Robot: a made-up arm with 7 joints.
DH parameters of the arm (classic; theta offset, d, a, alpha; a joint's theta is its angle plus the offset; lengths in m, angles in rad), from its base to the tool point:
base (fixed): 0 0 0 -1.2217
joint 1: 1.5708 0 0 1.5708
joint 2: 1.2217 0 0 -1.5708
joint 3: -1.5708 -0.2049 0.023 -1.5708
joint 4: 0 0 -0.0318 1.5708
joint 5: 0 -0.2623 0 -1.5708
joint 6: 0 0 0 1.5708
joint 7: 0 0 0 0
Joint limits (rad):
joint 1: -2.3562..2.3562
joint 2: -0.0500..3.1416
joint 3: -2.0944..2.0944
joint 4: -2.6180..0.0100
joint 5: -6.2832..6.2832
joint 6: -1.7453..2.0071
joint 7: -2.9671..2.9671
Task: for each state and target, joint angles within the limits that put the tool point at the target. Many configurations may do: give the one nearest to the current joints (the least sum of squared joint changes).
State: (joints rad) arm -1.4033 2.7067 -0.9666 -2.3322 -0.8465 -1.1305 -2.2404
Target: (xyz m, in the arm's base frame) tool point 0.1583 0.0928 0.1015
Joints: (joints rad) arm -1.2931 2.5603 -1.0466 -2.4813 -0.8465 -1.1305 -2.2404
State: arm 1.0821 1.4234 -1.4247 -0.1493 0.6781 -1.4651 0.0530
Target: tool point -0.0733 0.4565 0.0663
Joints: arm 0.6535 1.6392 -1.4639 0.0075 0.6781 -1.4651 0.0530
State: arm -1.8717 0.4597 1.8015 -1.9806 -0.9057 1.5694 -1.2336
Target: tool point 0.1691 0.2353 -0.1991
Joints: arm -1.0345 -0.0408 2.0944 -1.6995 -0.9057 1.5694 -1.2336
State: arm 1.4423 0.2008 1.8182 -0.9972 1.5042 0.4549 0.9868
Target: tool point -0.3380 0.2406 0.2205
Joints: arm 1.8612 0.8868 1.8678 -0.3312 1.5042 0.4549 0.9868
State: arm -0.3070 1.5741 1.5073 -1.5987 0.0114 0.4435 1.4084
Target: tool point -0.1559 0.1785 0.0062
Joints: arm -1.1302 1.1708 2.0944 -2.3443 0.0114 0.4435 1.4084
